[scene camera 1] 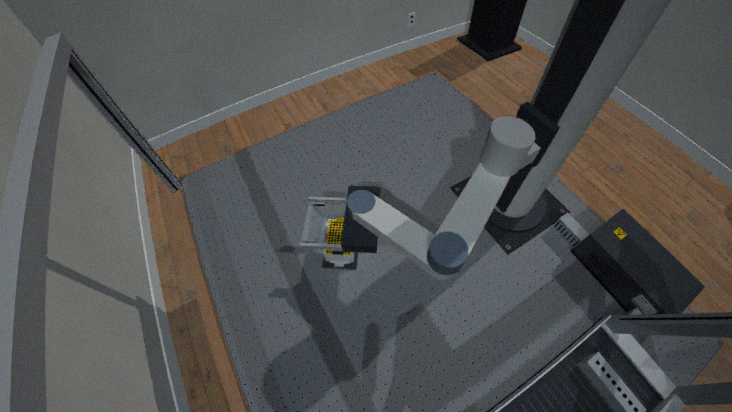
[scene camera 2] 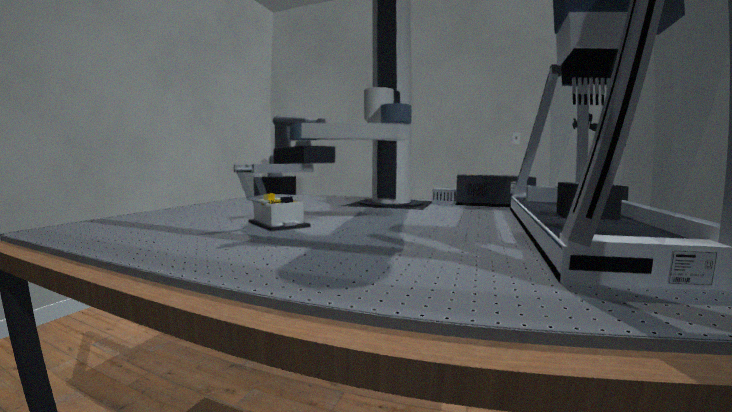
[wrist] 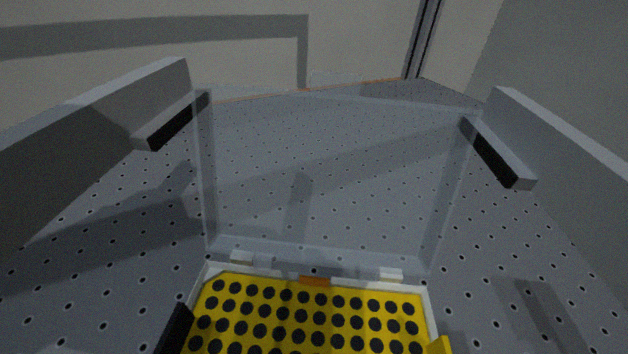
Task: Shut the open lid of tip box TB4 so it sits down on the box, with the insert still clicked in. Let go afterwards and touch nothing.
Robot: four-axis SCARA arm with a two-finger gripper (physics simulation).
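Frame: origin at the arm's base, x left, y back, z up, level; metres.
Where they show: gripper, fingertip midpoint: (scene camera 1: 305,221) (scene camera 2: 242,168) (wrist: 334,90); arm's base, link origin: (scene camera 1: 508,201) (scene camera 2: 391,206).
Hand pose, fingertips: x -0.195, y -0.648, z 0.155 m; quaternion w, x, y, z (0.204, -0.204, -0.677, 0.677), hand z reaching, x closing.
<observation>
Each offset is from my fingertips to the centre of the thing. "pt": to the spot under its first point.
Tip box TB4 {dy +0.074, dx +0.049, dz -0.110 m} (scene camera 1: 338,259) (scene camera 2: 279,213) is a white box on a dark base. Its yellow insert {dy +0.074, dx +0.049, dz -0.078 m} (scene camera 1: 335,231) (scene camera 2: 269,197) (wrist: 305,308) lies level inside the rim in the wrist view. Its clear lid {pt dy +0.019, dx -0.005, dz -0.039 m} (scene camera 2: 246,184) (wrist: 325,200) stands open, tilted up and back from the hinge edge. My gripper (scene camera 1: 305,221) (scene camera 2: 244,167) (wrist: 334,90) has its fingers on both sides of the lid near its upper edge, and its dark pads meet the lid's side walls; it appears shut on the lid. The box's front part is outside the wrist view. No label is readable.
A dark block (scene camera 2: 287,184) stands behind the box. The arm's column (scene camera 1: 573,112) (scene camera 2: 403,174) rises farther right. A dark controller box (scene camera 1: 650,255) (scene camera 2: 484,190) and a white-framed deck machine (scene camera 1: 647,363) (scene camera 2: 660,246) with upright posts are on the right.
</observation>
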